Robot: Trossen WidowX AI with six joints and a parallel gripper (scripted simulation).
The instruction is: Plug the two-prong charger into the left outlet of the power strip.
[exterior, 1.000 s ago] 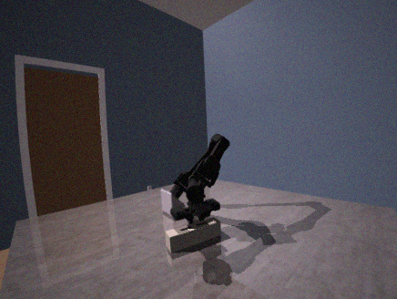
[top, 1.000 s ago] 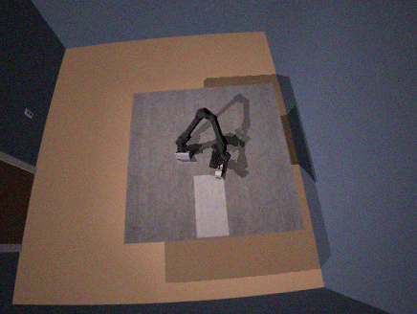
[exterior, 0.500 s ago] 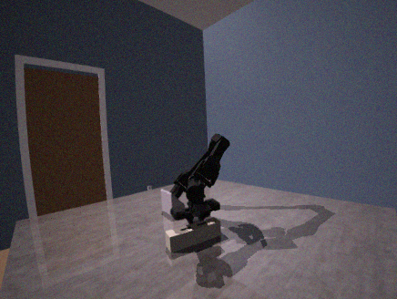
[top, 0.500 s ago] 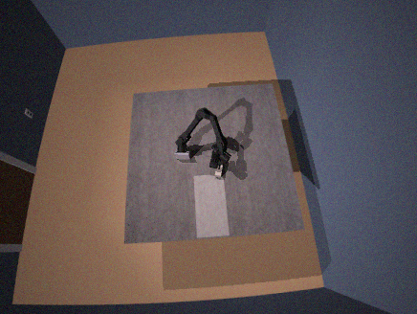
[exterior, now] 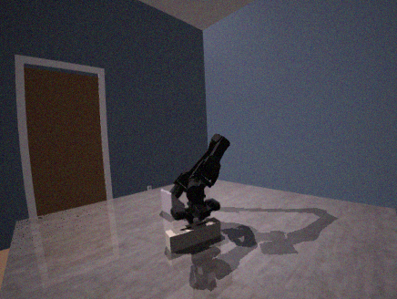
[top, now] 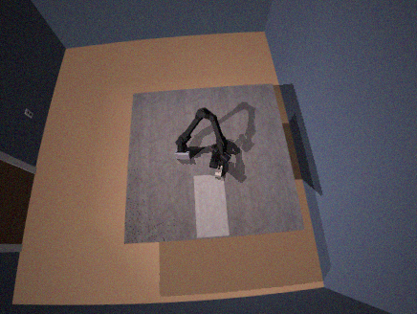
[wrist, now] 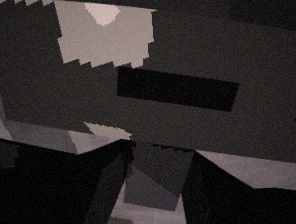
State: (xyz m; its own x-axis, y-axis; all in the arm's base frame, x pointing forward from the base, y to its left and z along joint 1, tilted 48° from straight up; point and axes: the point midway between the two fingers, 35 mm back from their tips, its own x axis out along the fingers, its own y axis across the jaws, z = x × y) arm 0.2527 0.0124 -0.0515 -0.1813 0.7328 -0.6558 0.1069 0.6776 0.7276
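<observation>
The two-prong charger lies 2 cm ahead of my gripper tip and 1 cm above it.
</observation>
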